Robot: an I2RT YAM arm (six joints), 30 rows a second.
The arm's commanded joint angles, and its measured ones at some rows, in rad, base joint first. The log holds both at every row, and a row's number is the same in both.
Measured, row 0:
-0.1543, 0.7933, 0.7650, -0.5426, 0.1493, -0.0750
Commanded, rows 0 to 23:
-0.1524, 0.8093, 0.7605, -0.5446, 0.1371, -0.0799
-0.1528, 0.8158, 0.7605, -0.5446, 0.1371, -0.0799
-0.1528, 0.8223, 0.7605, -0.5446, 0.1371, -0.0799
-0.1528, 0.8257, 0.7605, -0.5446, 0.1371, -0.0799
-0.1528, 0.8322, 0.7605, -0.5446, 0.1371, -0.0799
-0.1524, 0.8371, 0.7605, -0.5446, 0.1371, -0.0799
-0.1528, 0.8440, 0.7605, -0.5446, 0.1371, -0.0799
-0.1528, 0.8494, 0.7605, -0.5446, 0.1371, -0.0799
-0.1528, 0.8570, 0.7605, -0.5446, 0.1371, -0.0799
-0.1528, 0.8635, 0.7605, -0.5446, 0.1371, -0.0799
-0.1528, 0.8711, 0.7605, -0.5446, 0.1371, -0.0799
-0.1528, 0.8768, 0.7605, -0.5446, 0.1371, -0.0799
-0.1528, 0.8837, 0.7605, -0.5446, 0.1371, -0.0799
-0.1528, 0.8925, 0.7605, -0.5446, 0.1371, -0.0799
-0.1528, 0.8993, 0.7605, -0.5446, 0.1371, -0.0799
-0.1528, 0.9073, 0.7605, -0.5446, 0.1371, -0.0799
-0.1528, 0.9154, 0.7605, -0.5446, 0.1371, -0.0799
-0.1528, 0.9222, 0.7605, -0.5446, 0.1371, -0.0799
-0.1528, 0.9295, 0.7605, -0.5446, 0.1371, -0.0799
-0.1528, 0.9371, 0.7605, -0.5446, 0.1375, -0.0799
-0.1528, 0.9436, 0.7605, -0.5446, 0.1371, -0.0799
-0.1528, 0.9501, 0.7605, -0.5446, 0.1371, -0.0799
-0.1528, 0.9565, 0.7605, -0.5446, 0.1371, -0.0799
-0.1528, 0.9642, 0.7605, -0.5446, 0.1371, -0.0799
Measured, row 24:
-0.1543, 0.9474, 0.7650, -0.5426, 0.1493, -0.0750
